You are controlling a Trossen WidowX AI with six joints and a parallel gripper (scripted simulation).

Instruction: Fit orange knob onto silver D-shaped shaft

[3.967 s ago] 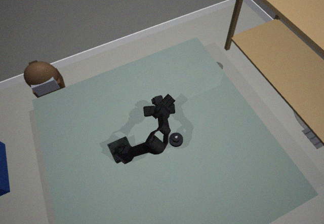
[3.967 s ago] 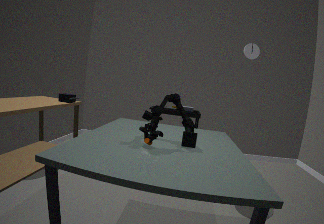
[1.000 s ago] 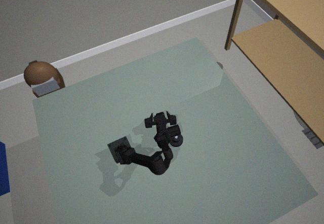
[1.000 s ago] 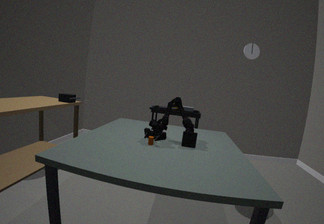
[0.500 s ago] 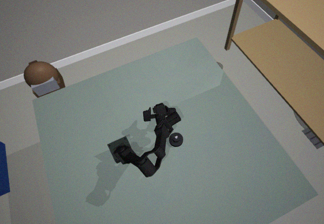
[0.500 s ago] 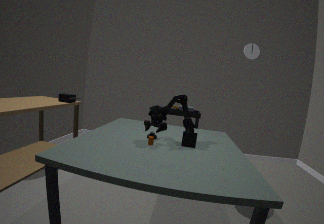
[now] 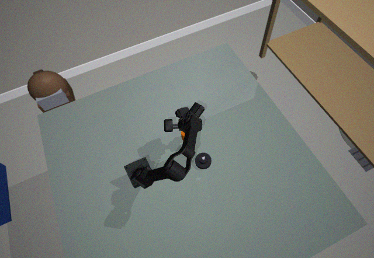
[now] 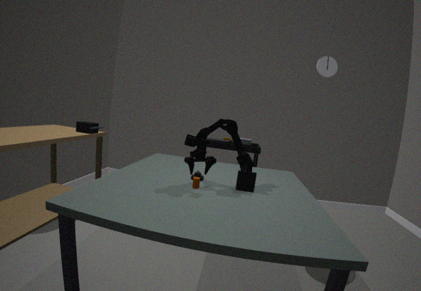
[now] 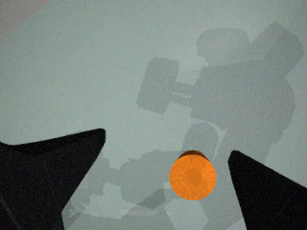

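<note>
The orange knob is 50 mm below my gripper tip, 30 mm to the right of it and 10 mm ahead of it. The rest, counted from my gripper tip: dark round pedestal (200 mm to the right, 60 mm below, 10 mm ahead).
</note>
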